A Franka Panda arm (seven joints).
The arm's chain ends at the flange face. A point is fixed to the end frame.
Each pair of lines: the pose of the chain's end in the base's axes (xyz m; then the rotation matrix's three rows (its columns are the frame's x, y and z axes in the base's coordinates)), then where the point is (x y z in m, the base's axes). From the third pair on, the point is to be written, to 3 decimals.
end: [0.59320 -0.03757 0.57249], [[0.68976 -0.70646 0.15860], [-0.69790 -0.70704 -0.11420], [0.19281 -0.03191 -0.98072]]
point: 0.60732 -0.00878 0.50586
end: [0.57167 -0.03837 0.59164], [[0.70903 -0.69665 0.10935], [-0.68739 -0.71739 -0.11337], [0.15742 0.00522 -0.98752]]
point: 0.58190 -0.00948 0.52434
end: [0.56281 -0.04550 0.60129], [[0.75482 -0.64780 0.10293], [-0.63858 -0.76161 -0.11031], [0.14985 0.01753 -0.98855]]
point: 0.570 -0.016 0.534
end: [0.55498 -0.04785 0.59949], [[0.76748 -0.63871 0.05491], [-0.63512 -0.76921 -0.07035], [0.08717 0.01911 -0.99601]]
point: 0.559 -0.016 0.533
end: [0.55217 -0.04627 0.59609], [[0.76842 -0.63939 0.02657], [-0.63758 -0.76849 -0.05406], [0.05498 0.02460 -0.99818]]
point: 0.554 -0.013 0.530
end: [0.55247 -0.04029 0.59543], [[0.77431 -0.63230 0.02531], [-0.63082 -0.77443 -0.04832], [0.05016 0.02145 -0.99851]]
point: 0.554 -0.007 0.529
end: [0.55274 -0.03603 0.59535], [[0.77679 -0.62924 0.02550], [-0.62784 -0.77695 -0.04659], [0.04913 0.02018 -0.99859]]
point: 0.554 -0.003 0.529
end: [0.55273 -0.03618 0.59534], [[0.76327 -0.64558 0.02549], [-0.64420 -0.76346 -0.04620], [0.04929 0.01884 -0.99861]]
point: 0.555 -0.003 0.529
